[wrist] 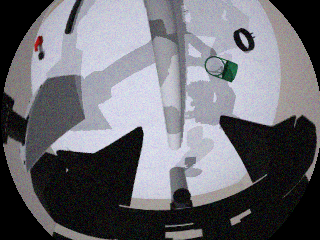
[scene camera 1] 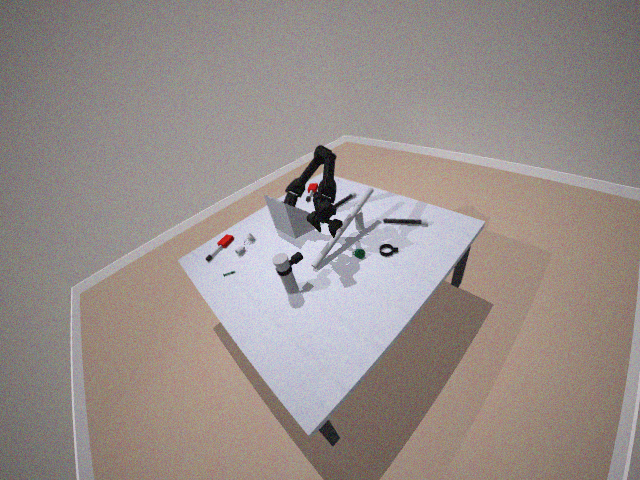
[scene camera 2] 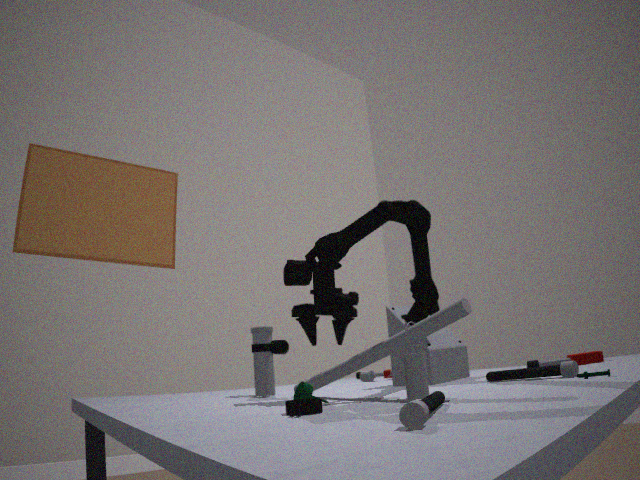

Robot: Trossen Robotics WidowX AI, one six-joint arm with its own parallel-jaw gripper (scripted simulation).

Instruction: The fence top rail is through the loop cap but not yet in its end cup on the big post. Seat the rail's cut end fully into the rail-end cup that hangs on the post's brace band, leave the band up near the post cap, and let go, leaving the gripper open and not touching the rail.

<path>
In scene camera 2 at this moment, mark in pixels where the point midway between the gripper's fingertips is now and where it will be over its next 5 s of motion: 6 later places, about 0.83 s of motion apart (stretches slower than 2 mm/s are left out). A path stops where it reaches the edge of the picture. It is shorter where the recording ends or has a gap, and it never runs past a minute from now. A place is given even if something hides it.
My gripper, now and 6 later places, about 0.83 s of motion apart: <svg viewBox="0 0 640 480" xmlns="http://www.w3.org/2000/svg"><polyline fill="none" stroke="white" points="327,345 329,368 331,383 331,383 319,355 318,354 315,356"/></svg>
</path>
